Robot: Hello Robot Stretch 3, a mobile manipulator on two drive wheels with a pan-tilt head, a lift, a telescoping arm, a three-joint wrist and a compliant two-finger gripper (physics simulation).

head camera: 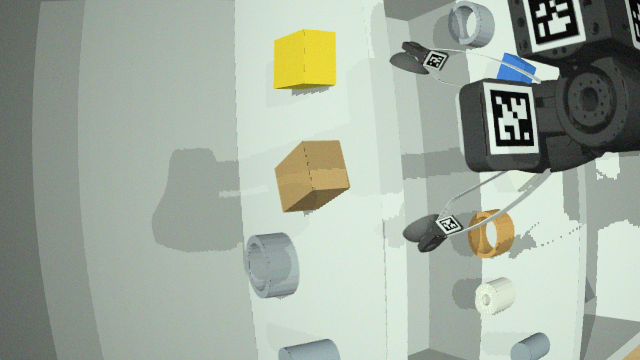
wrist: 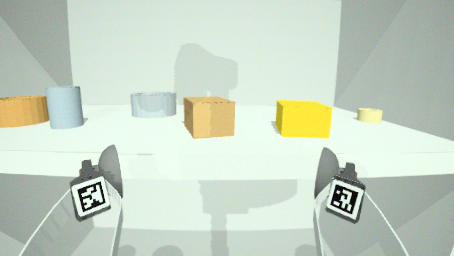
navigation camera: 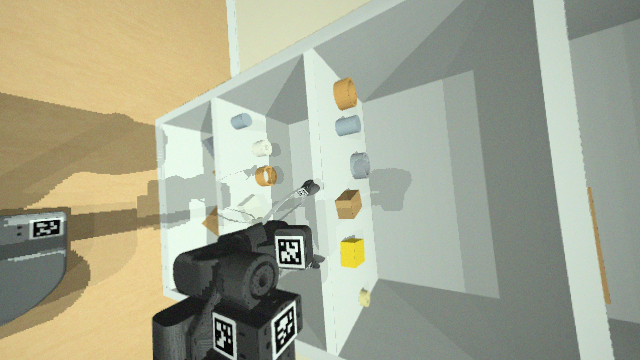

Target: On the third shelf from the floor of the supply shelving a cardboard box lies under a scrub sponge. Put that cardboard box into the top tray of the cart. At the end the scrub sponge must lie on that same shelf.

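Frame: origin at the robot's base, x left, y back, z up, level; millimetres.
Seen in the pictures: gripper, between the fingertips: (head camera: 406, 146) (navigation camera: 317, 221).
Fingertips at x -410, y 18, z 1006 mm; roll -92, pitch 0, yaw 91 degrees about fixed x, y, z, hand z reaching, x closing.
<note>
A point is followed by its place in that frame.
The cardboard box (head camera: 312, 175) {x -547, y -5, z 1037 mm} (navigation camera: 348, 204) {x -545, y -9, z 1032 mm} (wrist: 209, 117) is a plain brown block resting on the white third shelf (head camera: 360, 120) {x -511, y 54, z 991 mm} (navigation camera: 345, 305) {x -561, y 292, z 991 mm} (wrist: 250, 144). The yellow scrub sponge (head camera: 305, 59) {x -556, y 134, z 1033 mm} (navigation camera: 352, 252) {x -556, y 131, z 1029 mm} (wrist: 303, 119) lies on that same shelf, right of the box in the wrist view, with a gap between them. My gripper (head camera: 416, 148) {x -410, y 18, z 1006 mm} (navigation camera: 315, 224) {x -410, y 18, z 1006 mm} (wrist: 219, 165) {x -410, y 18, z 1006 mm} is open and empty, outside the shelf's front edge. In the wrist view the box stands ahead, between the lines of the two fingers and slightly left of their middle. The cart does not show.
Left of the box in the wrist view are a grey ring (head camera: 287, 265) {x -695, y -134, z 1009 mm} (wrist: 153, 109), a blue-grey cylinder (navigation camera: 348, 125) {x -587, y -254, z 1036 mm} (wrist: 65, 107) and an orange ring (navigation camera: 345, 94) {x -598, y -362, z 1031 mm} (wrist: 22, 111). A pale yellow roll (navigation camera: 364, 298) {x -677, y 326, z 1011 mm} (wrist: 370, 116) stands beyond the sponge. The shelf below holds several objects.
</note>
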